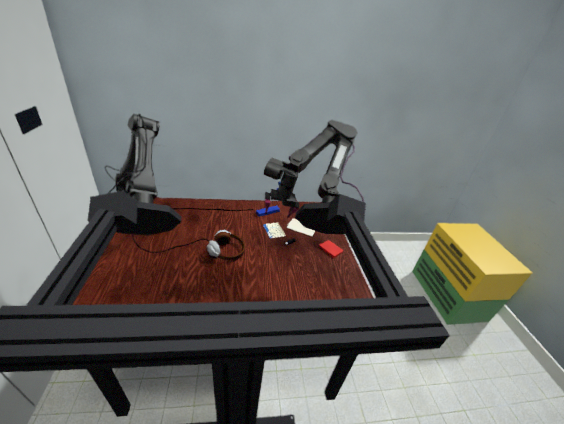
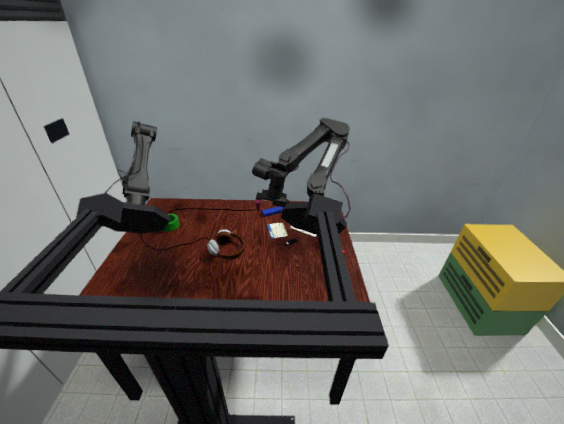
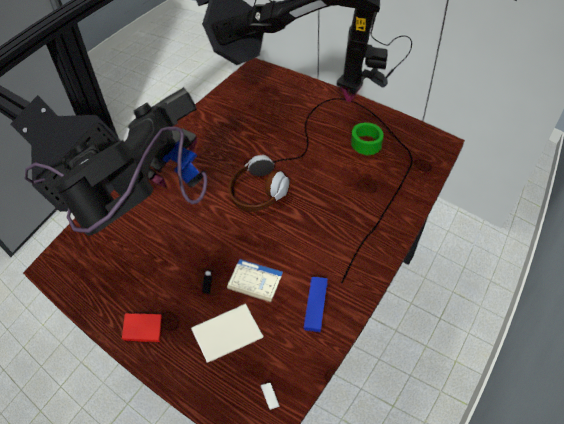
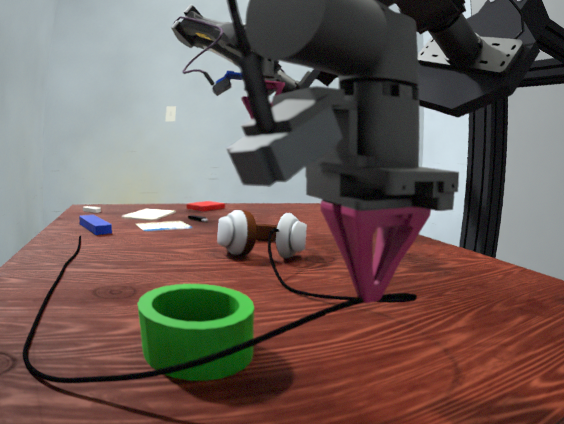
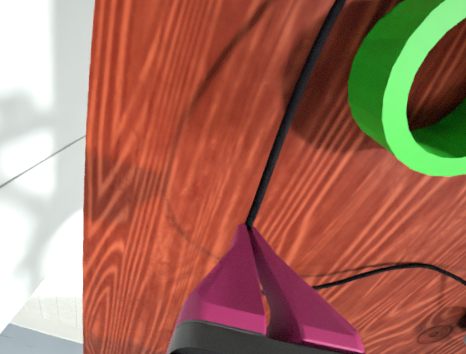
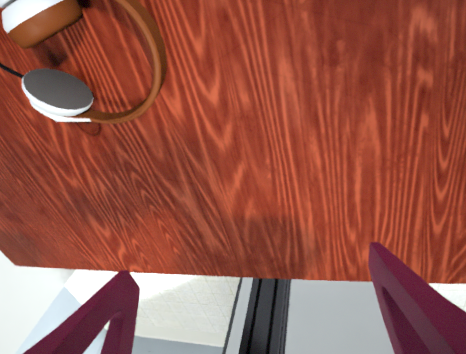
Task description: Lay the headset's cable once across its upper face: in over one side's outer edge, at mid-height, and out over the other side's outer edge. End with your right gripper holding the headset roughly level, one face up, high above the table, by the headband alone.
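Frame: origin at the left arm's base, x ahead, y left, z up, level; metres.
Seen in the pictures: left gripper, fingertip midpoint: (image 3: 348, 100) (image 4: 369, 300) (image 5: 243, 233); right gripper, fingertip midpoint: (image 1: 276, 215) (image 2: 269, 215) (image 6: 243, 267); left arm's base at its link origin: (image 3: 237, 27) (image 4: 466, 54); right arm's base at its link origin: (image 3: 77, 163).
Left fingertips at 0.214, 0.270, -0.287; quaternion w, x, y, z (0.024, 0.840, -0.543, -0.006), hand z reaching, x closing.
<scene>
Pixels of each thing's top centre, then the offset from my left fingertips to it, as dx, dy, dz. "spot": a spot on its surface instead.
- brown headband at a spot on its surface: (image 6: 159, 55) spot: +0.111, -0.510, -0.043
- green ring at its top centre: (image 4: 194, 303) (image 3: 367, 133) (image 2: 168, 218) +0.137, -0.037, -0.024
- blue block at its top centre: (image 4: 94, 220) (image 3: 316, 302) (image 1: 268, 209) (image 2: 274, 209) +0.486, -0.512, -0.052
- patterned box at its top centre: (image 4: 163, 225) (image 3: 254, 279) (image 1: 274, 230) (image 2: 277, 230) +0.335, -0.594, -0.070
- cream sheet at its top centre: (image 3: 226, 332) (image 4: 149, 213) (image 1: 302, 226) +0.420, -0.733, -0.067
- red block at its top centre: (image 3: 141, 326) (image 4: 205, 203) (image 1: 331, 247) +0.290, -0.910, -0.057
- small black stick at its top centre: (image 4: 198, 216) (image 3: 206, 281) +0.270, -0.700, -0.063
- white piece at its top centre: (image 3: 269, 395) (image 4: 91, 207) +0.615, -0.739, -0.060
The headset (image 1: 213, 248) (image 2: 213, 247) (image 3: 279, 186) (image 4: 240, 232) lies on the table, with white earcups and a brown headband (image 6: 159, 55). Its black cable (image 3: 411, 159) (image 4: 100, 378) (image 5: 286, 125) runs from one earcup to my left gripper, then past the green ring, with its free end near the blue block. My left gripper (image 3: 348, 98) (image 4: 371, 299) (image 5: 243, 233) is shut on the cable, fingertips low over the table; the cable beside it hangs slightly above the wood. My right gripper (image 1: 280, 210) (image 6: 243, 267) is open and empty, high above the table, away from the headset.
A green ring (image 2: 173, 223) (image 3: 367, 145) (image 4: 197, 345) (image 5: 395, 100) stands near the left gripper. A blue block (image 3: 316, 304), a patterned box (image 3: 255, 281), a cream sheet (image 3: 227, 332), a red block (image 3: 142, 327), a small black stick (image 3: 207, 283) and a white piece (image 3: 270, 396) lie farther off.
</scene>
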